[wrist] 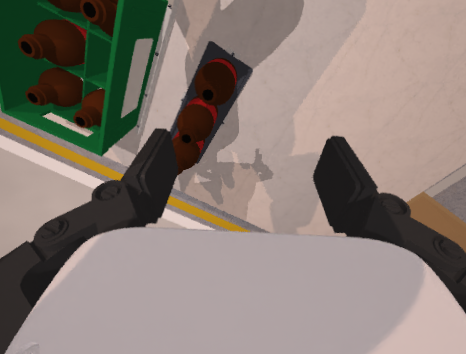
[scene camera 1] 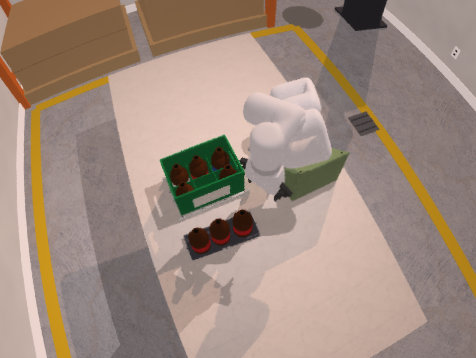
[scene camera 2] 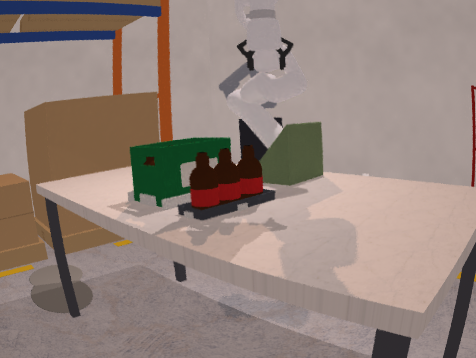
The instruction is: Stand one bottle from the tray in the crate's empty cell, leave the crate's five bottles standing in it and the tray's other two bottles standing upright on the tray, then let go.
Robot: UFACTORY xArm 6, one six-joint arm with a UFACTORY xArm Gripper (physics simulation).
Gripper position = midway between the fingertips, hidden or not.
In view: the gripper (scene camera 2: 266,70) and a brown bottle (scene camera 2: 251,182).
The brown bottle shows as well in the wrist view (wrist: 215,82). The gripper also shows in the wrist view (wrist: 246,153).
